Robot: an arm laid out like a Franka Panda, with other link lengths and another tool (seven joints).
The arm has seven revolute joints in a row. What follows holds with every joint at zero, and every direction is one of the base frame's. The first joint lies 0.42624 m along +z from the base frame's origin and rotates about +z. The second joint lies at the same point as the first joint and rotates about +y. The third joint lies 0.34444 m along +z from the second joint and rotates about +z. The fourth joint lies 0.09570 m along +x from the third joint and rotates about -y. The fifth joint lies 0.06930 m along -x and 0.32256 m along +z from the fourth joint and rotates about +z. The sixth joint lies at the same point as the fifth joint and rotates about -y. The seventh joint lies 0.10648 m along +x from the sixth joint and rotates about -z. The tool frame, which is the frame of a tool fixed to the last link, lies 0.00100 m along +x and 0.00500 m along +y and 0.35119 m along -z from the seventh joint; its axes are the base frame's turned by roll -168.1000, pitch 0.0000 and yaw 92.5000 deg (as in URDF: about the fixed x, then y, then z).
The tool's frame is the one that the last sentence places.
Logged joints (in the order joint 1, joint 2, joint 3, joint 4, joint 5, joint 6, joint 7), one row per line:
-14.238 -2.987 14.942 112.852 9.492 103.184 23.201
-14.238 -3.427 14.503 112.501 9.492 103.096 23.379
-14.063 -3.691 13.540 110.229 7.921 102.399 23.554
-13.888 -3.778 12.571 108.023 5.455 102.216 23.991
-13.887 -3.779 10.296 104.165 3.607 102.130 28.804
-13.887 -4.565 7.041 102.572 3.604 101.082 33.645
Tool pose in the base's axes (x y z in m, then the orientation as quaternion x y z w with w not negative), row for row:
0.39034 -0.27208 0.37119 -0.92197 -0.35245 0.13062 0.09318
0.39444 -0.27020 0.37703 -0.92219 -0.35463 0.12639 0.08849
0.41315 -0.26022 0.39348 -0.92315 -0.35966 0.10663 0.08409
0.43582 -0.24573 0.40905 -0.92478 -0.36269 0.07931 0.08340
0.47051 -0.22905 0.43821 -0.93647 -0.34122 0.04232 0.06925
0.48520 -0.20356 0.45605 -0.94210 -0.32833 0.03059 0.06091
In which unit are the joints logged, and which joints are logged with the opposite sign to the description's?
The joints are logged in degrees. Opposite sign: joint 3, joint 4, joint 5.
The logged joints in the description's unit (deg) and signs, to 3 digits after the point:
-14.238 -2.987 -14.942 -112.852 -9.492 103.184 23.201
-14.238 -3.427 -14.503 -112.501 -9.492 103.096 23.379
-14.063 -3.691 -13.540 -110.229 -7.921 102.399 23.554
-13.888 -3.778 -12.571 -108.023 -5.455 102.216 23.991
-13.887 -3.779 -10.296 -104.165 -3.607 102.130 28.804
-13.887 -4.565 -7.041 -102.572 -3.604 101.082 33.645

